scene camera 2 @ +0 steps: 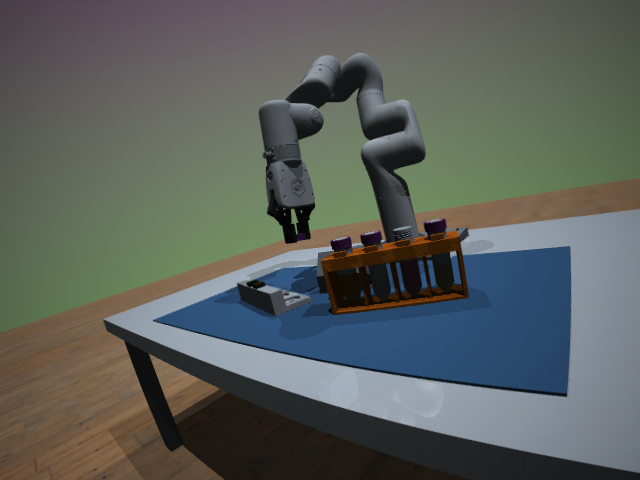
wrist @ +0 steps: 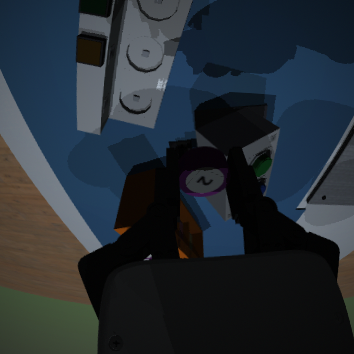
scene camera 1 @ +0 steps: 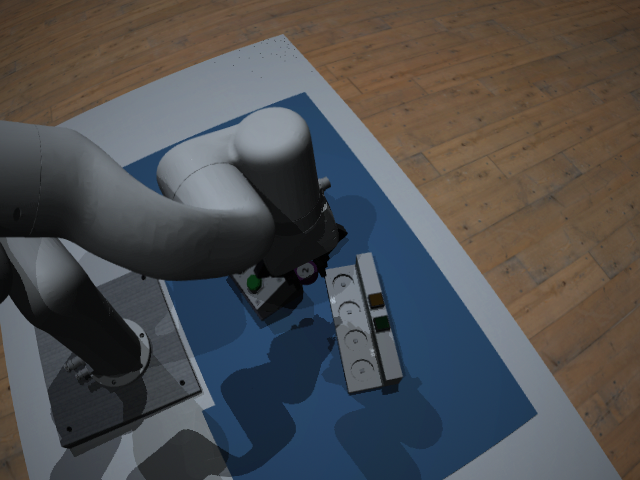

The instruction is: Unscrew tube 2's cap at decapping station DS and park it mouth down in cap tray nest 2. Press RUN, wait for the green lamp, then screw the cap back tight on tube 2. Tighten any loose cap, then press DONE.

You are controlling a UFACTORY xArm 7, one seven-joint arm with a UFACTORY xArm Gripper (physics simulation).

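Places are measured from the arm's base along level axes (x ahead, y left, z up), in centimetres.
Pixels of known places: gripper, fingertip midpoint: (scene camera 2: pixel 298 241) (wrist: pixel 201 161) (scene camera 1: pixel 307 275); arm's base at its link origin: (scene camera 1: pixel 117 353).
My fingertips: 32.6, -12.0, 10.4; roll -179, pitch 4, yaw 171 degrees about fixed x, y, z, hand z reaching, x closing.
Ahead of a thing's pixels: the offset from my fingertips to its top centre, as dx, dy, dz. "spot": to the spot under its first point.
My gripper (scene camera 1: pixel 308 272) (scene camera 2: pixel 299 236) (wrist: pixel 201 161) is shut on a purple cap @[+0.0, +0.2, +1.7] (scene camera 1: pixel 306 270) (scene camera 2: pixel 301 236) (wrist: pixel 205 180) whose pale top is marked 2. It holds the cap in the air, above the gap between the button box and the cap tray in scene camera 1. The grey cap tray @[+4.4, -7.7, -6.5] (scene camera 1: pixel 343 297) (scene camera 2: pixel 258 297) (wrist: pixel 147 117) shows four empty round nests in scene camera 1. An uncapped tube @[spot: +8.2, +26.0, -0.3] (scene camera 2: pixel 402 232) with bare threads and dark red contents stands in the orange rack @[+7.3, +23.0, -1.5] (scene camera 2: pixel 385 254) (wrist: pixel 137 200). The green button @[-6.0, +6.4, -4.3] (scene camera 1: pixel 253 282) (wrist: pixel 262 165) sits on the button box @[-3.8, +8.7, -3.4] (scene camera 1: pixel 266 299) (wrist: pixel 272 142).
An amber square @[spot: +7.7, -7.3, -6.5] (scene camera 1: pixel 376 300) (wrist: pixel 90 50) and a dark green square @[spot: +5.9, -10.9, -6.5] (scene camera 1: pixel 382 323) (wrist: pixel 95 6) sit on the tray's raised bar. Three purple-capped tubes @[+9.0, +15.4, +0.3] (scene camera 2: pixel 341 243) @[+7.9, +20.5, +0.3] (scene camera 2: pixel 370 237) @[+5.6, +30.6, +0.3] (scene camera 2: pixel 434 225) stand in the rack. A blue button @[-6.0, +10.9, -4.3] (wrist: pixel 262 187) shows partly behind my finger.
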